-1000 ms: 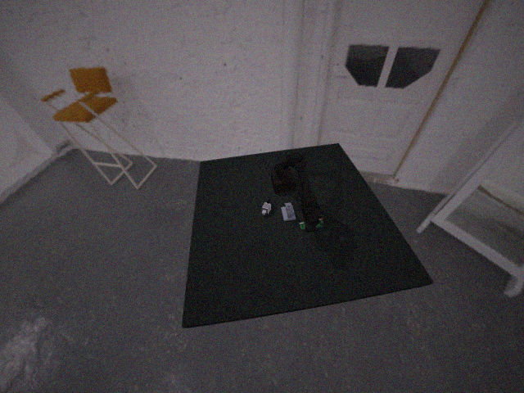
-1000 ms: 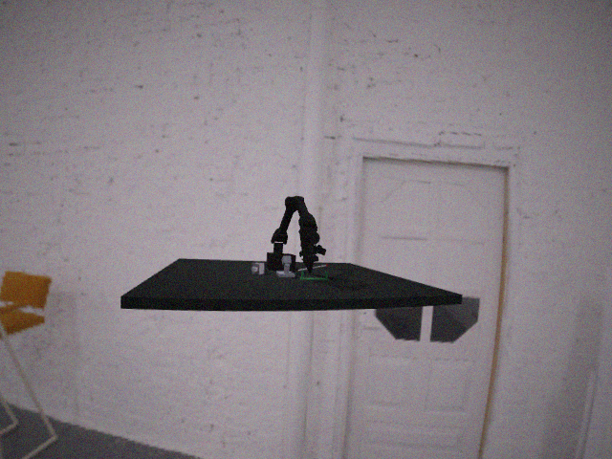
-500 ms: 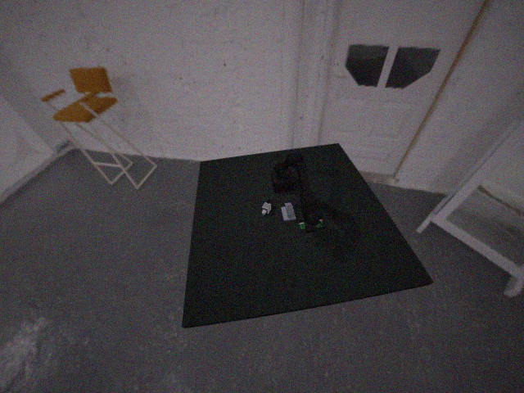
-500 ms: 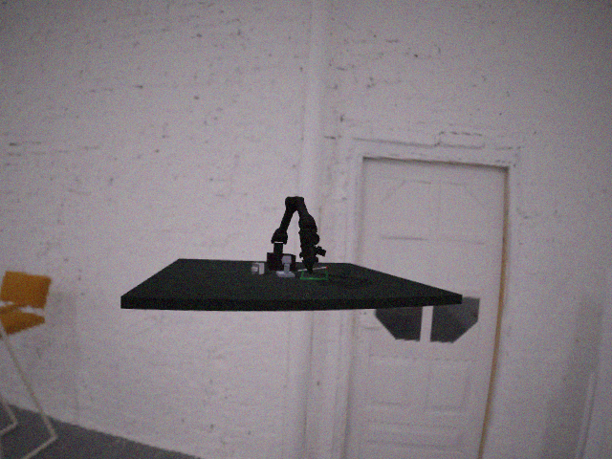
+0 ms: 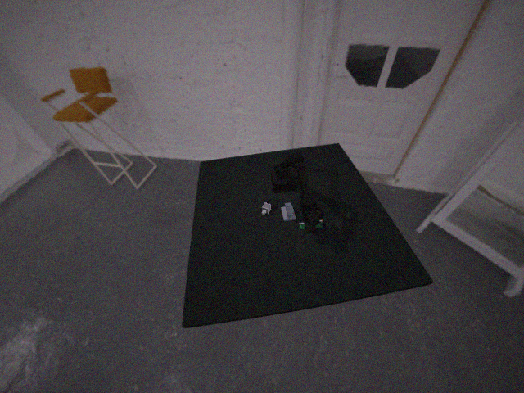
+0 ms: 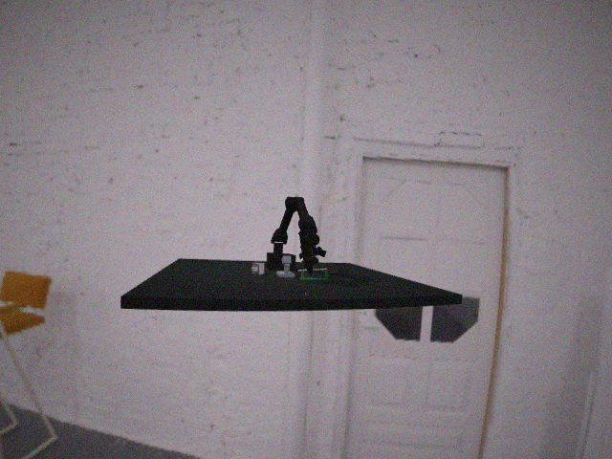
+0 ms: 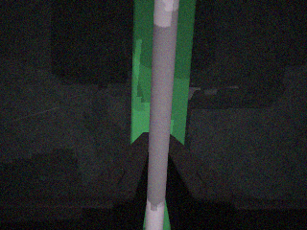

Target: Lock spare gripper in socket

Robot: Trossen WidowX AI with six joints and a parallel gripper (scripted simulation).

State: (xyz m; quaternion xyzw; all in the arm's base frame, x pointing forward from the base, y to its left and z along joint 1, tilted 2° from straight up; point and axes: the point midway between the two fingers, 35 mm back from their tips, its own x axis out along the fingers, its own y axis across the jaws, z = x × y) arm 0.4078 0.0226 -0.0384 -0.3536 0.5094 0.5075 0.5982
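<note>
My gripper tip is 10 mm short of the green holder and 20 mm to the right of it. Round my gripper tip: mount (130 mm behind, 80 mm to the right, 30 mm above).
</note>
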